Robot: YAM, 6 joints.
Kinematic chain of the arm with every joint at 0, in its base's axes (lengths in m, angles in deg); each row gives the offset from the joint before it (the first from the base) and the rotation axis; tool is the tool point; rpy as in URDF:
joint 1: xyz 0 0 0.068 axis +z
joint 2: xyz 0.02 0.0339 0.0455 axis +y
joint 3: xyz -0.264 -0.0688 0 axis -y
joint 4: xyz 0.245 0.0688 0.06 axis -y
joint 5: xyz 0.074 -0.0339 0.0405 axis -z
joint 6: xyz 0.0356 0 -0.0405 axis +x
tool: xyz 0 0 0 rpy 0 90 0
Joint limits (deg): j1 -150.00..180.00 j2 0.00..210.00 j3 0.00..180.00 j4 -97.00..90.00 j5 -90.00..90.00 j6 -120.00..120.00
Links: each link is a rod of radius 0.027 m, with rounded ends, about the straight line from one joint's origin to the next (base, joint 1, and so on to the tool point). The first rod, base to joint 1, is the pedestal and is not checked.
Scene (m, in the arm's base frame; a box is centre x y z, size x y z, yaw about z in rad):
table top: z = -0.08
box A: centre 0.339 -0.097 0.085 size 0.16 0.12 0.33 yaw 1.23
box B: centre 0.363 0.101 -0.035 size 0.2 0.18 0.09 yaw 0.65
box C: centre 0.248 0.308 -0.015 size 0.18 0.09 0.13 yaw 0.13
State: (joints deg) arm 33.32 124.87 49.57 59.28 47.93 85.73
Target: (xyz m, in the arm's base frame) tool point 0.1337 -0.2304 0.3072
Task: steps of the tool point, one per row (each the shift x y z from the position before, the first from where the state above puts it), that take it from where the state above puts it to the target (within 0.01 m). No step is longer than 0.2 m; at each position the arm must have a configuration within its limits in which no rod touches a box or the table.
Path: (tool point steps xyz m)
1: 0.0619 -0.0785 0.1419
2: -0.0186 -0.1030 0.1492
3: -0.1015 -0.0768 0.1298
4: -0.1526 -0.0085 0.0866
5: 0.0362 -0.0477 -0.0544
6: 0.0130 -0.0474 -0.0685
7: -0.0106 -0.0380 -0.0778
8: -0.0305 -0.0200 -0.0809

